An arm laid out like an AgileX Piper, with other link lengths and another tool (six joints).
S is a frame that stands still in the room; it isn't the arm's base.
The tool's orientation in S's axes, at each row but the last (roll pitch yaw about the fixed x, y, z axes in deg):
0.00 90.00 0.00
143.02 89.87 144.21
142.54 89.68 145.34
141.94 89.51 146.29
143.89 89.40 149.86
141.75 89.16 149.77
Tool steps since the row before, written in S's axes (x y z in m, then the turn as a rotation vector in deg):
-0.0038 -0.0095 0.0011 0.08 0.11 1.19
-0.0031 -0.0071 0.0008 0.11 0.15 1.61
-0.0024 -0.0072 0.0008 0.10 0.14 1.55
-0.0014 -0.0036 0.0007 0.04 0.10 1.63
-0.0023 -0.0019 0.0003 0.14 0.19 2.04
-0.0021 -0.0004 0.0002 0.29 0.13 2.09
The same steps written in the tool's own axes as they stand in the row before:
-0.0011 -0.0095 -0.0038 -1.19 0.11 0.08
-0.0008 -0.0070 -0.0032 -1.61 0.15 0.11
-0.0008 -0.0071 -0.0028 -1.55 0.14 0.10
-0.0007 -0.0035 -0.0017 -1.63 0.11 0.04
-0.0003 -0.0016 -0.0025 -2.04 0.19 0.14
-0.0002 -0.0001 -0.0021 -2.09 0.11 0.28

